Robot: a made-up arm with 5 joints.
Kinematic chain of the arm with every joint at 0, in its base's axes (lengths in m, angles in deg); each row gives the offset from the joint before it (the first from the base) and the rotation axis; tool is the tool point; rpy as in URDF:
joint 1: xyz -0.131 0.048 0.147 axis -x
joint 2: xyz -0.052 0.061 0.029 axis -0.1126 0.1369 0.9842
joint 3: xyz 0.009 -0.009 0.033 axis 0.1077 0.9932 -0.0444
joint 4: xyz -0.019 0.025 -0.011 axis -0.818 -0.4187 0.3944
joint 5: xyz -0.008 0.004 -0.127 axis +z
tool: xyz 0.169 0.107 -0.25 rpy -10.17 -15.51 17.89
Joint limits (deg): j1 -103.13..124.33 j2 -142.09..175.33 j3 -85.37..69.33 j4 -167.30..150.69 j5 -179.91..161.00
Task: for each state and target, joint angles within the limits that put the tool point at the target. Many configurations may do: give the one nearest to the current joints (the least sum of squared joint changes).
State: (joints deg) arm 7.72 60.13 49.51 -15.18 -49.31
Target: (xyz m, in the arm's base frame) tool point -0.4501 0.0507 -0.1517
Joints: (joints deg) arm 24.47 39.44 36.80 -40.34 -30.88
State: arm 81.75 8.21 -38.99 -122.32 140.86
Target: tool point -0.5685 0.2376 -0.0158
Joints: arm 89.43 25.23 -73.26 -143.40 142.36
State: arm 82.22 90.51 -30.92 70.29 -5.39
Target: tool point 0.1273 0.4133 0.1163
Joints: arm 42.95 46.65 -56.19 78.89 -13.29
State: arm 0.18 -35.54 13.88 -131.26 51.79
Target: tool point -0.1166 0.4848 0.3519
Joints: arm -29.69 12.81 36.31 -101.30 16.76
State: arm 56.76 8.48 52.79 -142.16 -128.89
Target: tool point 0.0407 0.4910 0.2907
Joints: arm 21.15 -9.83 55.21 -143.58 -145.39
